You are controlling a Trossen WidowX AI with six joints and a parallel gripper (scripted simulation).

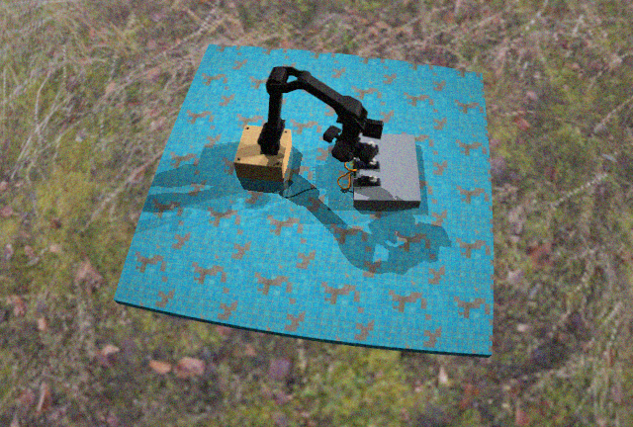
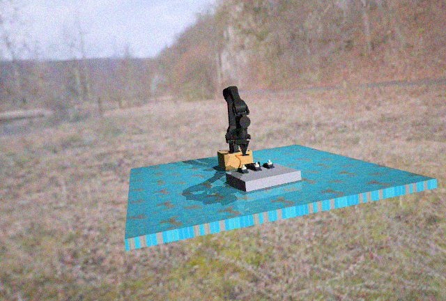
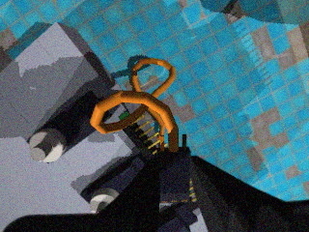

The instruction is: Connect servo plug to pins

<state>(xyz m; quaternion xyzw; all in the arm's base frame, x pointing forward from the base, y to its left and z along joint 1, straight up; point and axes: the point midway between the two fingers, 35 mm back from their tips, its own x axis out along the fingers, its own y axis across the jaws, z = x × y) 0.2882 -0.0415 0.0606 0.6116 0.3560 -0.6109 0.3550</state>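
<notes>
Now: the white band 2 cm ahead of my gripper tip, 4 cm to the left of it and 5 cm below it. The rest, counted from my gripper tip: grey holder 18 cm ahead, 4 cm to the left, 10 cm below.
</notes>
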